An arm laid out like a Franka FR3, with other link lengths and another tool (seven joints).
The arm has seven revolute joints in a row. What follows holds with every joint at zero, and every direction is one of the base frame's.
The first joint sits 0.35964 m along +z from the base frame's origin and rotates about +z.
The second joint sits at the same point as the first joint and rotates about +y.
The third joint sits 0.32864 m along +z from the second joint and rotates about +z.
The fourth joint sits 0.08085 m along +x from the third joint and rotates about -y.
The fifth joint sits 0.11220 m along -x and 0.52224 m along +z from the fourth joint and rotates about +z.
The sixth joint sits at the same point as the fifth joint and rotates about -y.
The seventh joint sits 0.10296 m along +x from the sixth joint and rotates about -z.
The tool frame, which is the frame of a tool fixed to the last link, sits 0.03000 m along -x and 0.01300 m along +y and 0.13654 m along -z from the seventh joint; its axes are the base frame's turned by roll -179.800, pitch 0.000 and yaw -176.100 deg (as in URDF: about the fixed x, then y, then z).
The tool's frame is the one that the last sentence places.
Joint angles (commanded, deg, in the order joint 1, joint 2, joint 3, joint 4, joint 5, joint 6, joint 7), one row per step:
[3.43 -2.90 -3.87 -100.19 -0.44 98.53 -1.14]
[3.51 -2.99 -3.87 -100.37 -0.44 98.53 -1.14]
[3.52 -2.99 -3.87 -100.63 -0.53 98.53 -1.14]
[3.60 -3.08 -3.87 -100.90 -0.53 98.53 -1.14]
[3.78 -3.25 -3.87 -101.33 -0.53 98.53 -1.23]
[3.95 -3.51 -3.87 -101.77 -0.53 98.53 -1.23]
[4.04 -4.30 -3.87 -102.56 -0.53 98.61 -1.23]
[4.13 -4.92 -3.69 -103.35 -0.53 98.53 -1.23]
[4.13 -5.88 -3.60 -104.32 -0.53 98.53 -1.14]
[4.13 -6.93 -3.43 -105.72 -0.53 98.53 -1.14]
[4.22 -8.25 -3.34 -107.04 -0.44 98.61 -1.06]
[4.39 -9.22 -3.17 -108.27 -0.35 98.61 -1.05]
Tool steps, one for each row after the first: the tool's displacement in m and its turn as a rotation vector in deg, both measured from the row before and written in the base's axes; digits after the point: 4 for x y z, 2 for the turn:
[-0.0007 0.0009 -0.0009 0.01 0.09 0.08]
[-0.0004 -0.0001 -0.0028 -0.09 0.26 0.02]
[-0.0008 0.0009 -0.0018 0.01 0.18 0.08]
[-0.0015 0.0020 -0.0026 0.01 0.26 0.27]
[-0.0019 0.0019 -0.0016 0.02 0.18 0.17]
[-0.0044 0.0009 0.0009 0.05 -0.08 0.09]
[-0.0042 0.0030 -0.0013 0.02 0.25 0.27]
[-0.0056 0.0009 0.0007 0.05 0.01 0.01]
[-0.0068 0.0018 -0.0029 0.04 0.35 0.18]
[-0.0076 0.0020 0.0010 0.16 -0.08 0.10]
[-0.0063 0.0038 -0.0022 0.11 0.26 0.32]

